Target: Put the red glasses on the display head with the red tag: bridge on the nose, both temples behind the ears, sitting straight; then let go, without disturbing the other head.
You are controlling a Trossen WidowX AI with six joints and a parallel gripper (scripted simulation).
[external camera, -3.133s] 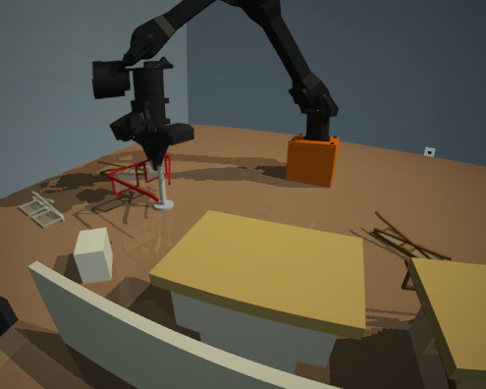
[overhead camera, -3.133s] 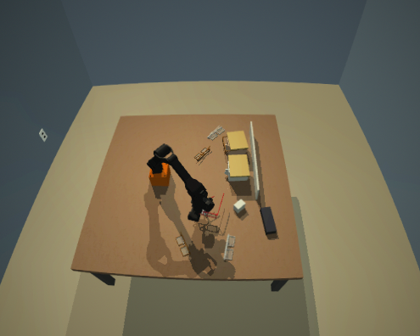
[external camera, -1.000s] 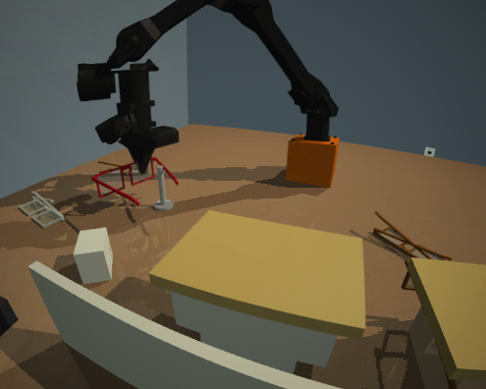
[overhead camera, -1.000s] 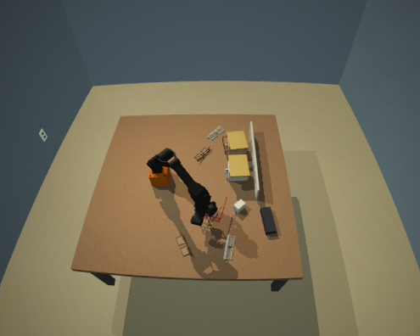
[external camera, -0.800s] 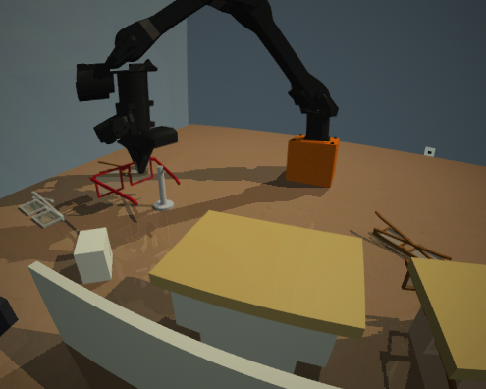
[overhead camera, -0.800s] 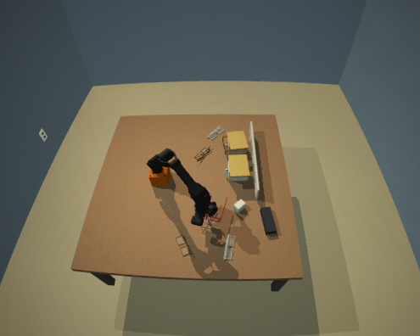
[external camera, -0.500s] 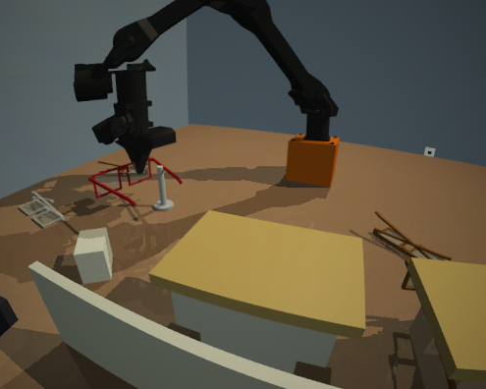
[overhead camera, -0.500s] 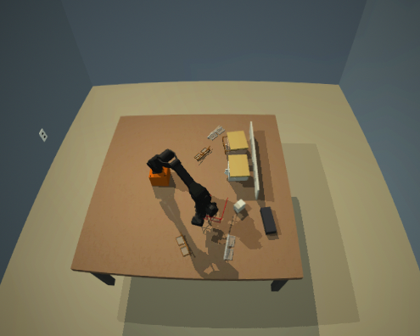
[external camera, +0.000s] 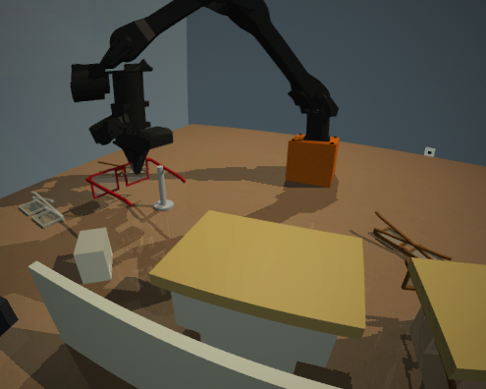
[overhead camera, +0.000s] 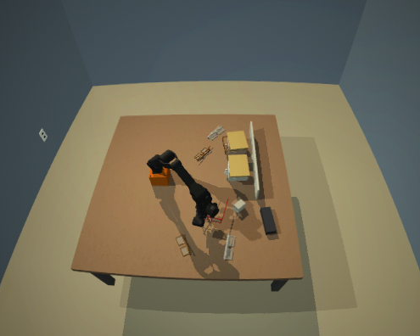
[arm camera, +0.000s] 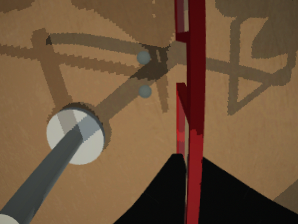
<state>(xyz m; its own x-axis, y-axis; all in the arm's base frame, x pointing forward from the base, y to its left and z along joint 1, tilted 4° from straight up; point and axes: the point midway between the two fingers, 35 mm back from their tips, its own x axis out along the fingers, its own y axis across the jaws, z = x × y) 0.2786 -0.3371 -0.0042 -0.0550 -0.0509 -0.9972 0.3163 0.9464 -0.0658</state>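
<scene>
The grey post is 10 mm ahead of my gripper tip, 70 mm to the left of it and 30 mm below it. From my gripper tip the other things lie so: white cube 220 mm ahead, 80 mm to the left, 30 mm below; then black box 380 mm ahead, 30 mm to the right, 40 mm below; then tall white panel 350 mm ahead, 430 mm to the left.
</scene>
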